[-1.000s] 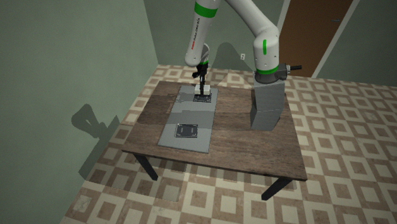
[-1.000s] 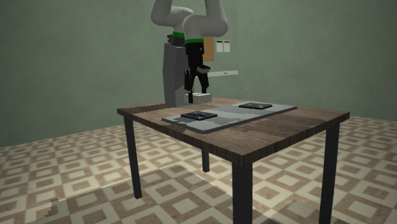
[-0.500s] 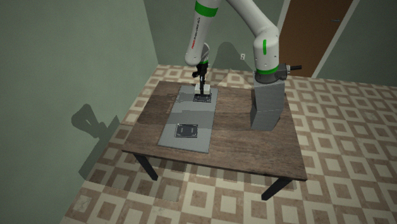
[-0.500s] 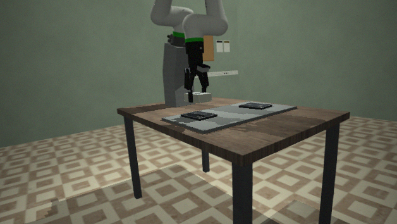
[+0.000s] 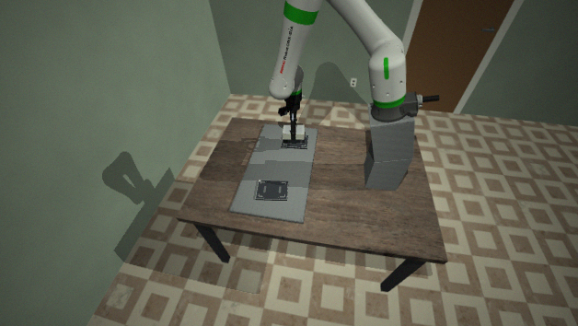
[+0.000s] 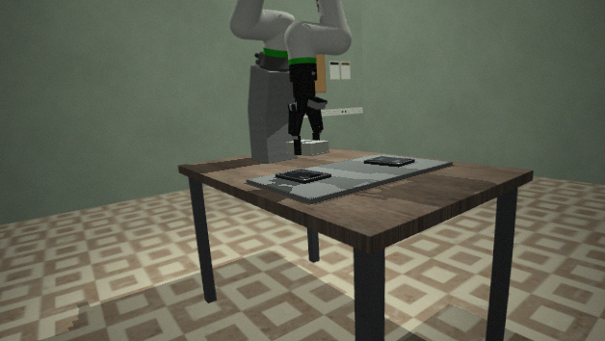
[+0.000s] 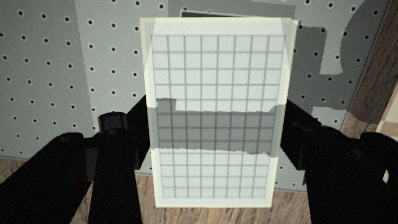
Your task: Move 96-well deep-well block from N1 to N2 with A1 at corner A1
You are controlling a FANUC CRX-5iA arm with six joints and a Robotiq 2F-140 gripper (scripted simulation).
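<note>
My hand is 2 cm short of the plate nest, 37 cm to the right of it and 10 cm above it. From my hand the other things lie so: white 96-well deep-well block 1 cm below.
</note>
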